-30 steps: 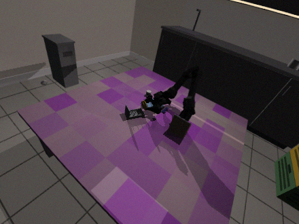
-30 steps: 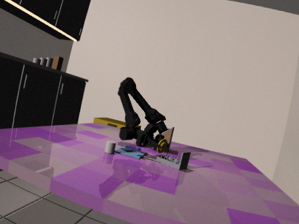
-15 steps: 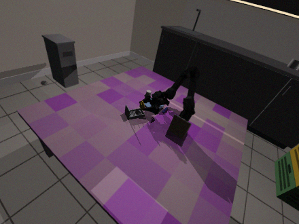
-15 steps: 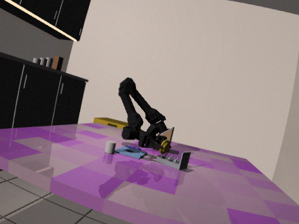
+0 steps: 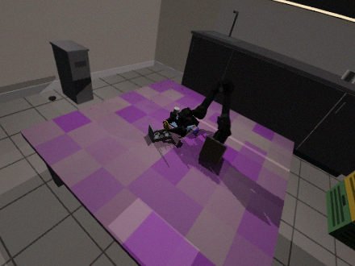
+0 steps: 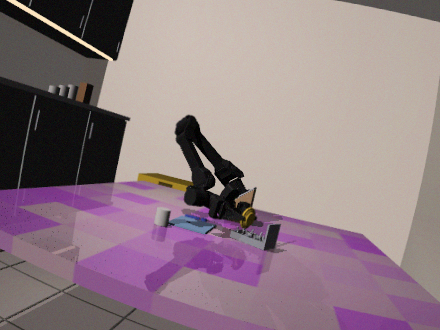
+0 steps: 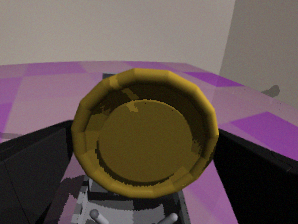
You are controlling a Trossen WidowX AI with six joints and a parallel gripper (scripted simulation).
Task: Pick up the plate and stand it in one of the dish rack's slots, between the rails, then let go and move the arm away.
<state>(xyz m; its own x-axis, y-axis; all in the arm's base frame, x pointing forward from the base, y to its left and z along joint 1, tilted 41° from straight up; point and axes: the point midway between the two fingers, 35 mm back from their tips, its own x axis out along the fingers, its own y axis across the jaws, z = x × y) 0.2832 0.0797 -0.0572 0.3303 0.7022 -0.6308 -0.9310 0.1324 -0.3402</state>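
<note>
Right now my gripper tip is 5 cm above the grey dish rack, 3 cm to the right of it and 1 cm short of it. From my gripper tip the other things lie so: yellow plate 1 cm to the right; blue mat 18 cm to the right, 7 cm below, 2 cm ahead; blue utensil 21 cm to the right, 9 cm behind, 7 cm below.
</note>
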